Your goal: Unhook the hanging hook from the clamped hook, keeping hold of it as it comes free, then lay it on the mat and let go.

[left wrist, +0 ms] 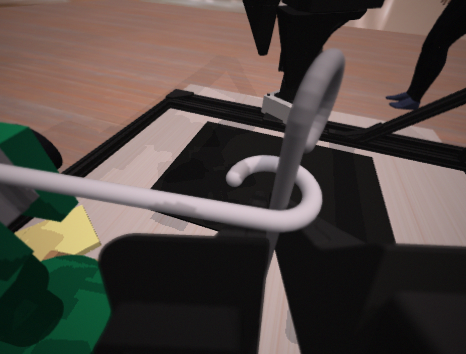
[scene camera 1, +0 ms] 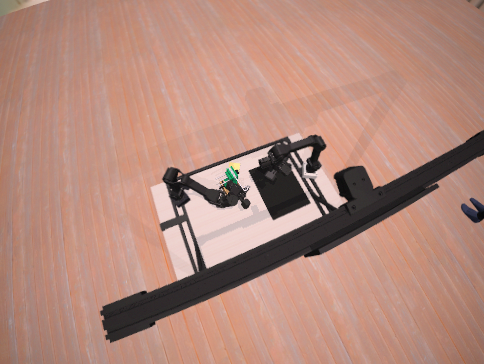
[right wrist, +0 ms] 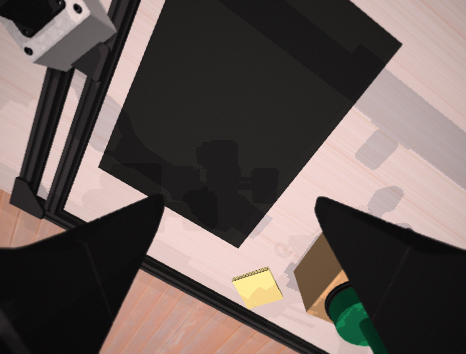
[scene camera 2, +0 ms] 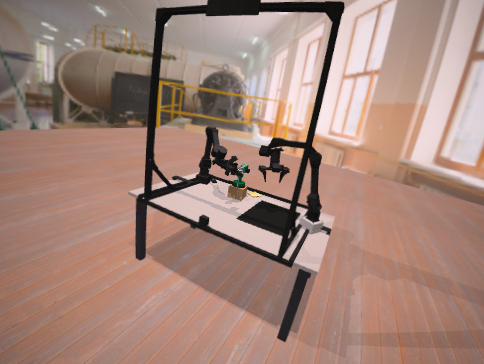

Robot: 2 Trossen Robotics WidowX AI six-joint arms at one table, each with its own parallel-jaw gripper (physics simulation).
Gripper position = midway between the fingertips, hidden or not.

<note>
My right gripper [right wrist: 240, 202] is open, holding nothing. Further things: my left gripper [left wrist: 265, 199] and a black mat [scene camera 1: 284, 195].
My right gripper shows as well in the left wrist view [left wrist: 275, 69]. The black mat is seen too in the left wrist view [left wrist: 200, 170] and in scene camera 2 [scene camera 2: 265, 215].
</note>
